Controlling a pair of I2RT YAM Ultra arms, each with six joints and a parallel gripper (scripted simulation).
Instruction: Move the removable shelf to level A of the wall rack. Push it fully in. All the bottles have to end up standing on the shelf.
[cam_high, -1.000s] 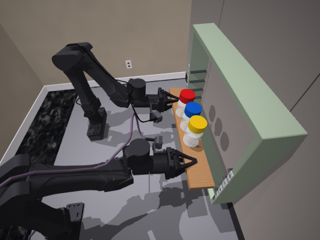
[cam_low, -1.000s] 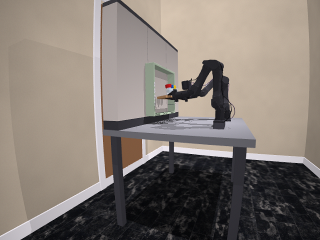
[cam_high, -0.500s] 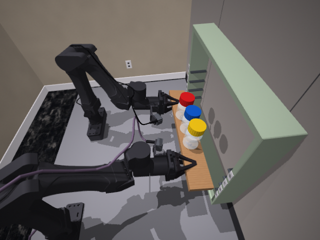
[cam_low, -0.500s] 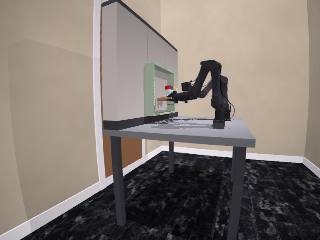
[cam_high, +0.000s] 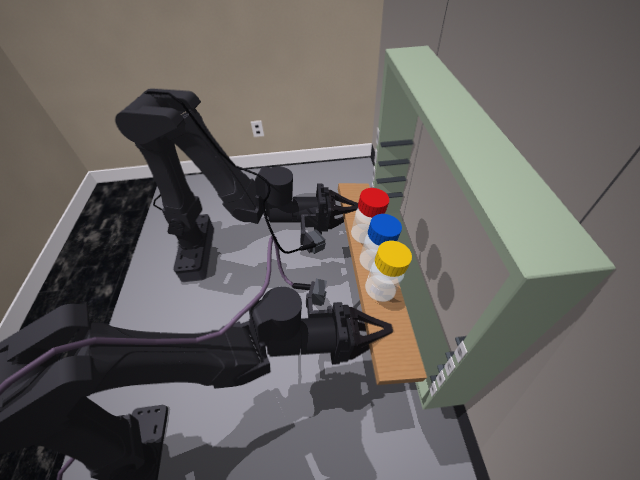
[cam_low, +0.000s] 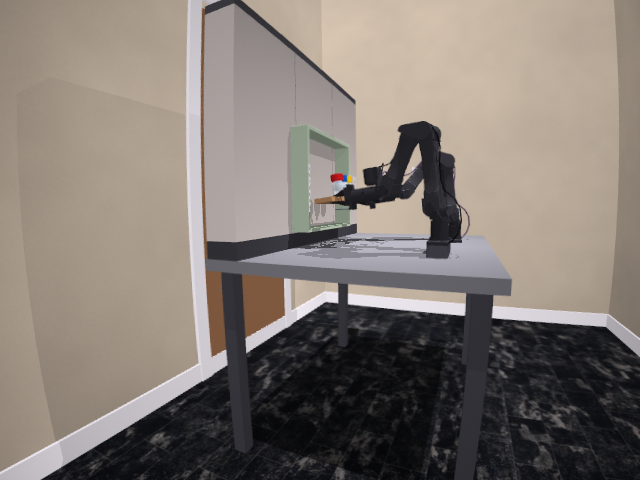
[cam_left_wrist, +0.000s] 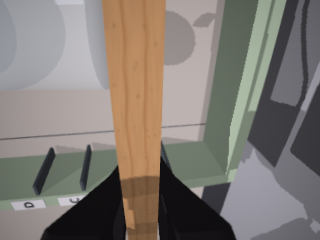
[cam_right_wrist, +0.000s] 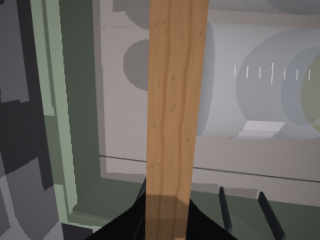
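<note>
My right hand is 8 cm to the right of the yellow-capped bottle, 6 cm below it and 1 cm short of it. From my right hand the other things lie so: green wall rack 16 cm to the left, 9 cm ahead, 8 cm above; blue-capped bottle 14 cm to the left, 6 cm above; wooden shelf 15 cm to the left.
Right now the rack slot is 90 mm to the left of my left hand, 70 mm ahead of it and 20 mm above it. From my left hand the other things lie so: blue-capped bottle (160 mm to the right, 60 mm above, 20 mm ahead); then wooden shelf (150 mm to the right, 20 mm ahead); then red-capped bottle (90 mm to the right, 60 mm above, 10 mm ahead).
</note>
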